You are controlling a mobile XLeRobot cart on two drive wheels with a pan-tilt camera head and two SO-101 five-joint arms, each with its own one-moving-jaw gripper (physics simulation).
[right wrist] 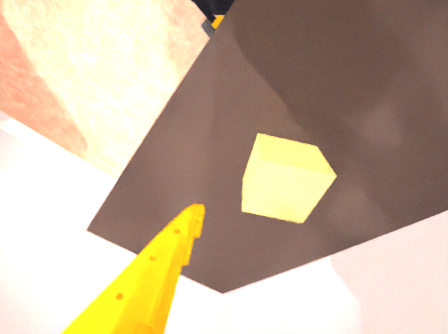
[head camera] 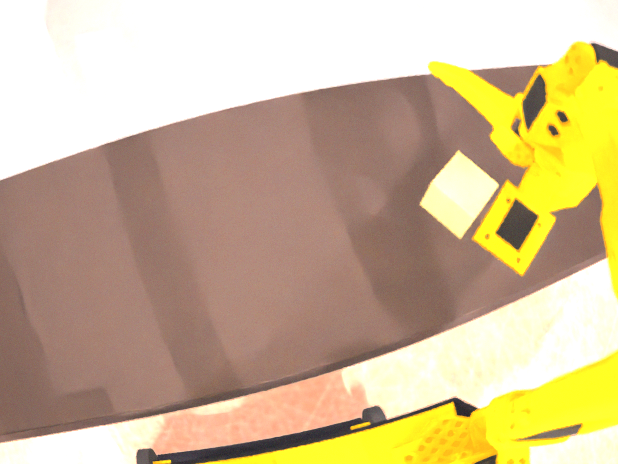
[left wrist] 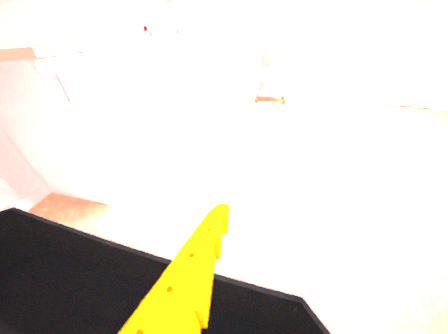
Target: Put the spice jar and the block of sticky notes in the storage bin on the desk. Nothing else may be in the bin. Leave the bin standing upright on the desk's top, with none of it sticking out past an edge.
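Places are measured from the left arm's base along level axes (x up, y left, z back), in centimetres.
Pixels of known places: left hand, its tool point: (left wrist: 228, 215); right hand, its tool point: (right wrist: 202, 217).
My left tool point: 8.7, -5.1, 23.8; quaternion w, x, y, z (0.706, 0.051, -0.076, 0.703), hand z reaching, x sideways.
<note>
Behind a point stands the place of what it marks, as x, y, z.
The block of sticky notes (head camera: 459, 195) {1.4, -36.5, -22.8} (right wrist: 287, 185) {1.4, -37.0, -23.1}, a pale yellow cube, stands on the brown desk (head camera: 260, 210) {-2.5, -20.5, -26.6} (right wrist: 175, 150) {-2.5, -43.3, -16.8}. My right gripper (head camera: 475, 120) (right wrist: 196, 217) is wide open and empty above the desk; in the right wrist view one notched jaw shows, and the block lies to the right of its tip and beyond it. In the head view the block is below the spread jaws, close to the wrist's square plate. My left gripper (left wrist: 219, 220) shows one notched jaw, so it is fully open, away from the desk. The spice jar and the storage bin do not show.
The cart (head camera: 300, 452) with its black rim stands below the desk's near edge in the head view. A black tray (left wrist: 75, 265) lies under the left jaw. The desk's corner (right wrist: 222, 285) {-2.5, -59.6, -38.6} shows low in the right wrist view. Walls and floor are washed out.
</note>
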